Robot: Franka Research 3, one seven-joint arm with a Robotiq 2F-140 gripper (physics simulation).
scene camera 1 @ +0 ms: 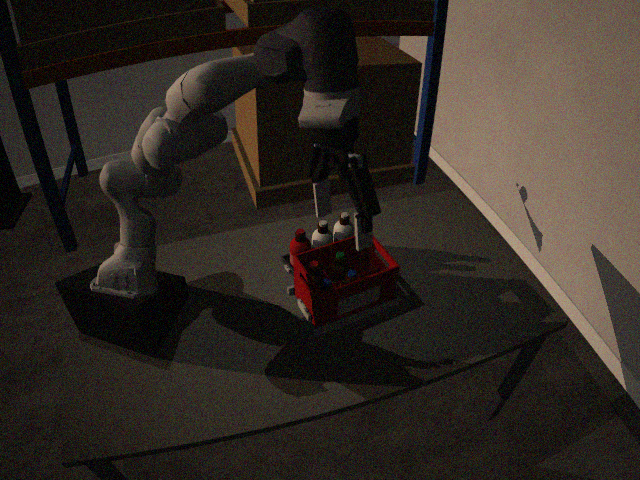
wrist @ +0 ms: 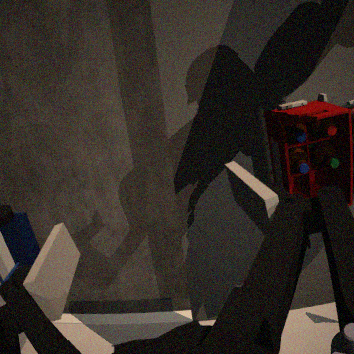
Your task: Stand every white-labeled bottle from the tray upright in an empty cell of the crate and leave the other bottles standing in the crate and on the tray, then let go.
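Labels:
My gripper is visible in scene camera 1 and in the wrist view. On my gripper, (scene camera 1: 319, 159) and (wrist: 258, 309) are the same spot.

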